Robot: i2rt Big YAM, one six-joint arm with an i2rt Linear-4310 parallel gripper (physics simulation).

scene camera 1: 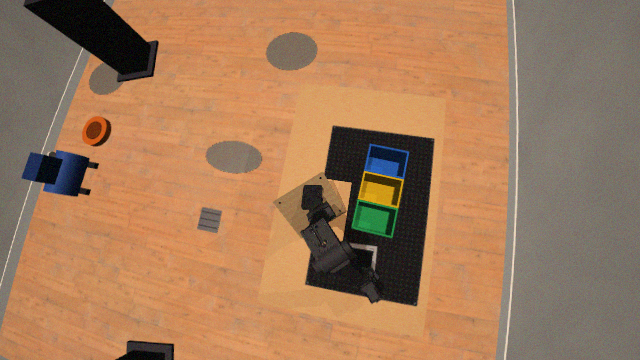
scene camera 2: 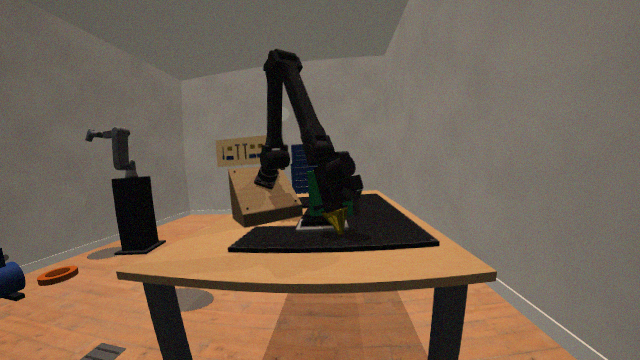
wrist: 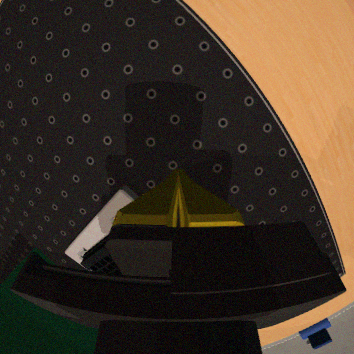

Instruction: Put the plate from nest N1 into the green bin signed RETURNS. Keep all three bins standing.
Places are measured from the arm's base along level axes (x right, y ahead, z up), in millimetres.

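Pixels of known places: gripper, between the fingertips: [scene camera 2: 341, 234] [wrist: 177, 175]; arm's base, origin of its link: [scene camera 1: 311, 196] [scene camera 2: 266, 178].
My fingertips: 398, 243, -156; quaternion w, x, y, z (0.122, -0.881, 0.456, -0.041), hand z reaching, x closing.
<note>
For each thing: its top centre in the pictures, then the offset to it from my fingertips, as dx, dy, dz. Level surfaces: height alone.
- pale nest frame, centre of its top: [wrist: 147, 274] [scene camera 2: 322, 221] [scene camera 1: 359, 256] -106, -38, +13
- black plate, centre of its top: [wrist: 149, 286] [scene camera 2: 321, 218] [scene camera 1: 359, 258] -102, -40, +27
- green bin, centre of its top: [scene camera 2: 330, 170] [scene camera 1: 374, 218] -284, +32, +178
- yellow bin, centre of its top: [scene camera 1: 380, 189] -409, +70, +178
- blue bin, centre of its top: [scene camera 1: 386, 161] -535, +108, +178
- black mat, height of its surface: dz -2
- table, height of its surface: dz -15
A pale nest frame [scene camera 1: 367, 247] [scene camera 2: 307, 228] [wrist: 95, 225] lies on the black mat, partly hidden by the arm. A black plate [scene camera 1: 366, 257] [scene camera 2: 311, 221] [wrist: 103, 262] with a grid of wells sits inside it; no N1 label is readable. My gripper [scene camera 2: 341, 232] [wrist: 177, 175] is shut and empty, its yellow fingertips together low over the mat, beside the frame and apart from the plate. In scene view 1 the wrist hides the fingers. The green bin [scene camera 1: 375, 219] [scene camera 2: 313, 187] [wrist: 45, 315] stands upright beyond the nest; its sign is not readable.
A yellow bin [scene camera 1: 381, 190] and a blue bin [scene camera 1: 386, 161] stand upright in a row with the green one. The arm's base is on a sloped wooden block [scene camera 1: 290, 201] [scene camera 2: 255, 192] beside the black mat [scene camera 1: 420, 225] [scene camera 2: 400, 235] [wrist: 150, 65], which lies on the table [scene camera 1: 370, 107] [scene camera 2: 300, 270] [wrist: 310, 55].
</note>
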